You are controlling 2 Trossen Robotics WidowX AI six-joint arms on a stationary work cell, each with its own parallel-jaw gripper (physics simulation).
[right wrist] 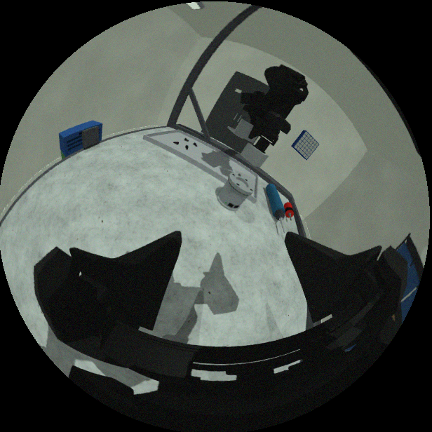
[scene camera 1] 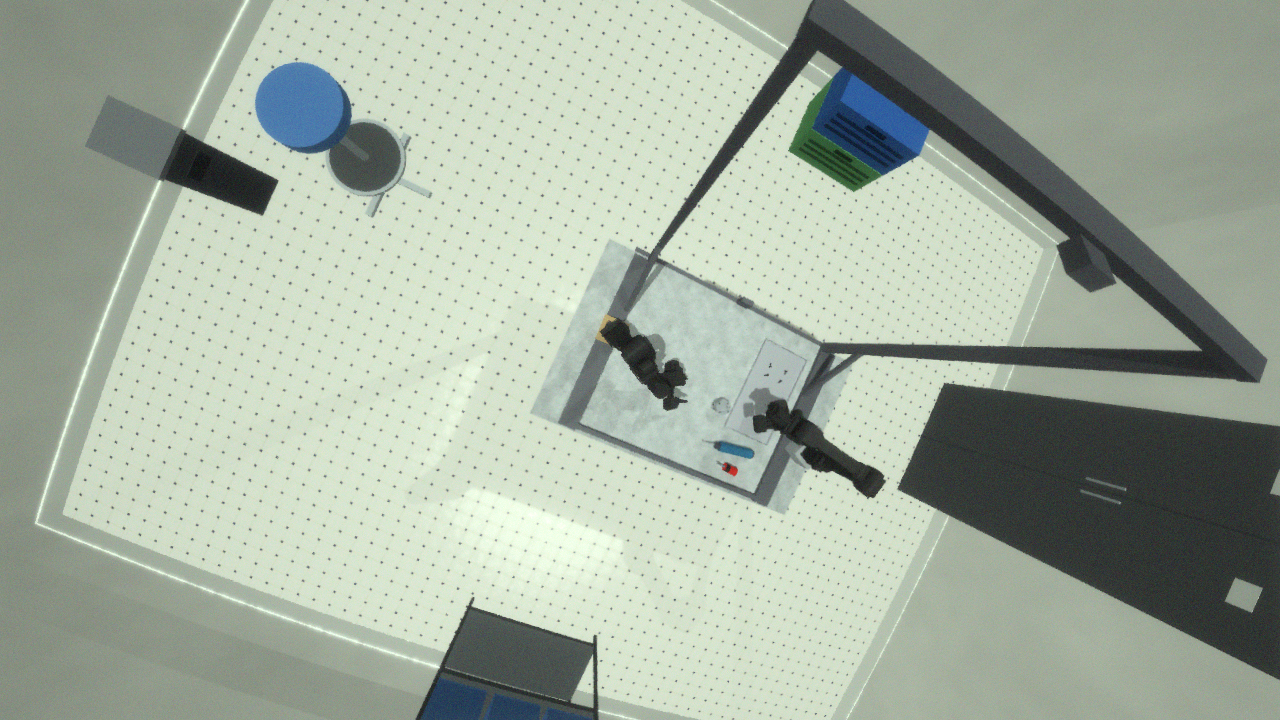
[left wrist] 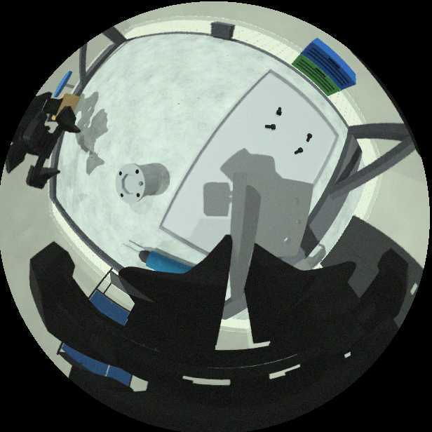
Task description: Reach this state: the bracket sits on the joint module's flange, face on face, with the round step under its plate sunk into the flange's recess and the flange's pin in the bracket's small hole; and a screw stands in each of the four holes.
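Where they show: right gripper, fingertip midpoint: (scene camera 1: 687, 390); left arm's base, origin of the base link: (scene camera 1: 809, 454); right arm's base, origin of the base link: (scene camera 1: 612, 331).
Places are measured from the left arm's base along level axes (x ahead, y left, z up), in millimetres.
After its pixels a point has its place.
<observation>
The joint module (scene camera 1: 720, 405) {y 145, x 417, z -38 mm} (left wrist: 150, 181) (right wrist: 234, 194) stands upright, its flange with holes and recess uncovered on top. My left gripper (scene camera 1: 761, 420) {y 45, x 282, z 39 mm} (left wrist: 233, 239) is shut on the upright wall of the grey bracket (left wrist: 240, 210), above the tray's near part. The bracket's plate, with small holes, shows at the right in the left wrist view; its step is hidden. Several black screws (left wrist: 279, 111) (left wrist: 270, 127) (left wrist: 309, 137) (left wrist: 299, 150) lie loose at the tray's far end. My right gripper (scene camera 1: 683, 386) {y 209, x 571, z -3 mm} (right wrist: 235, 237) is open and empty, left of the module in the scene view.
The pale tray (scene camera 1: 787, 353) {y -237, x 353, z -93 mm} (left wrist: 250, 110) (right wrist: 165, 141) lies beside the module. A blue-handled tool (scene camera 1: 735, 449) {y 217, x 220, z -58 mm} (left wrist: 167, 262) (right wrist: 274, 197) and a red tool (scene camera 1: 730, 468) {y 286, x 167, z -67 mm} (right wrist: 288, 209) lie near the table edge. Dark frame posts rise at the table's border.
</observation>
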